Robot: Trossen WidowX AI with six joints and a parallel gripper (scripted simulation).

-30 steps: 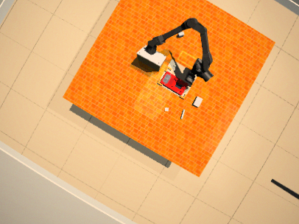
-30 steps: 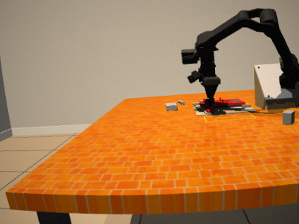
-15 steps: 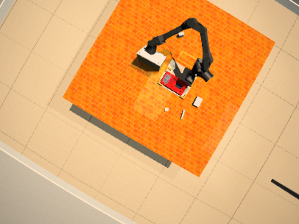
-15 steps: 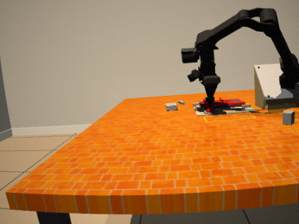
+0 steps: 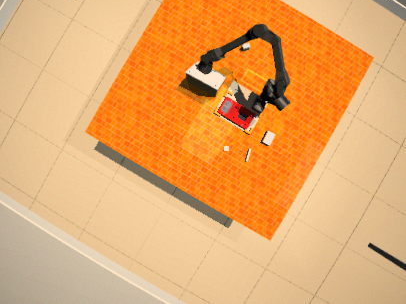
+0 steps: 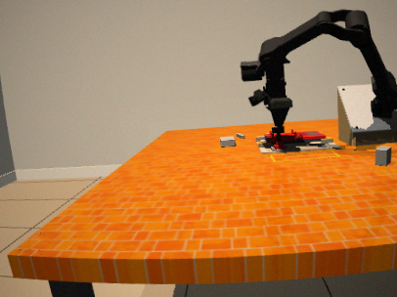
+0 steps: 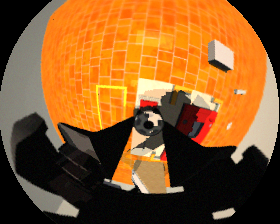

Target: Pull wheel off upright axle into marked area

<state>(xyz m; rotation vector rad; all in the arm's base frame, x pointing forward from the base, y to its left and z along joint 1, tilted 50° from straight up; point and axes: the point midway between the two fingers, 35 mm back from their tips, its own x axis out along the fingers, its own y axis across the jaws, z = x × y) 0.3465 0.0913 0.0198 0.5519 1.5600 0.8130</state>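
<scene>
My gripper tip is now 3 cm above the upright axle. Also, from my gripper tip: dark wheel (right at my gripper tip).
</scene>
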